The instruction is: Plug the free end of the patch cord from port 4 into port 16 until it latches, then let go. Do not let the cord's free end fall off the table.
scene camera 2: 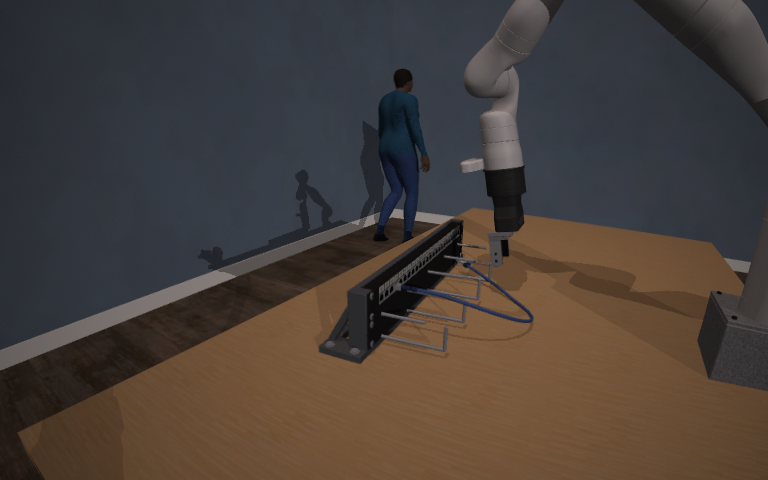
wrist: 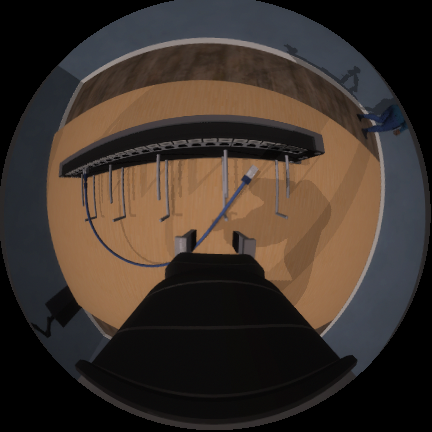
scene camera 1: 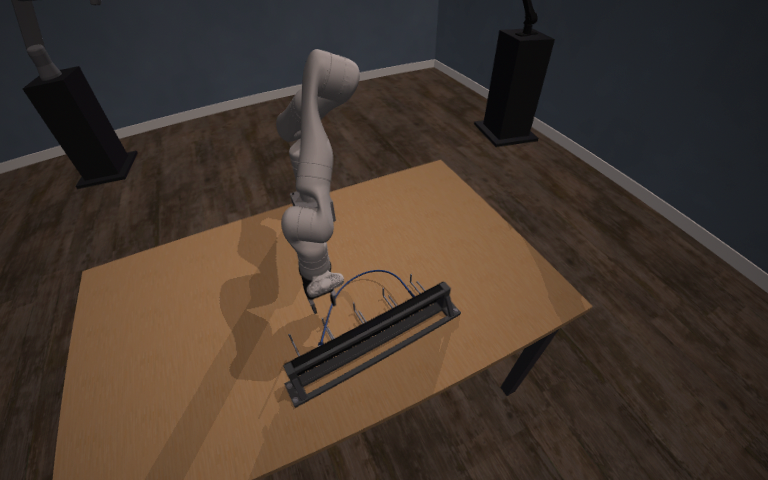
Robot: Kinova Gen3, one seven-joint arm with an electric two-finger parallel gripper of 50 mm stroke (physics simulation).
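Places are measured from the arm's base along level axes (x ahead, y left, z up), in metres.
Pixels of known places: gripper, fingertip midpoint: [scene camera 2: 500,260] [wrist: 214,237] [scene camera 1: 323,306]; arm's base, origin of the base link: [scene camera 2: 767,316].
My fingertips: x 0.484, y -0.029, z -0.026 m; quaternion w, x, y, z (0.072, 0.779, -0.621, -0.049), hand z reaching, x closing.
Observation:
Ahead of a thing's pixels: the offset from my fingertips to its top centre. "pt": to the spot under its first point. Level surfaces: height alone.
The blue patch cord [scene camera 1: 375,271] [scene camera 2: 530,318] [wrist: 107,246] arcs from a port near one end of the black patch panel {0.081 m ahead, 0.109 m left, 0.033 m up} [scene camera 1: 373,328] [scene camera 2: 360,316] [wrist: 200,131]. Its free plug {pt 0.093 m ahead, 0.026 m right, 0.035 m down} [scene camera 1: 321,343] [scene camera 2: 465,264] [wrist: 251,173], clear with a blue boot, is outside the panel, in front of the port row and right of a middle rod pair in the wrist view. My gripper [scene camera 1: 323,303] [scene camera 2: 500,257] [wrist: 214,237] is open. In the wrist view the cord runs past the inner side of the left finger, and the plug is beyond the fingertips. Port numbers are not readable.
Grey L-shaped rods [scene camera 2: 444,348] [wrist: 167,190] stick out from the panel's front, and the cord crosses one pair in the wrist view. The panel stands on the wooden table {0.068 m down} [scene camera 1: 169,283] [scene camera 2: 453,413]. A person [scene camera 2: 399,130] [wrist: 392,120] stands beyond the table.

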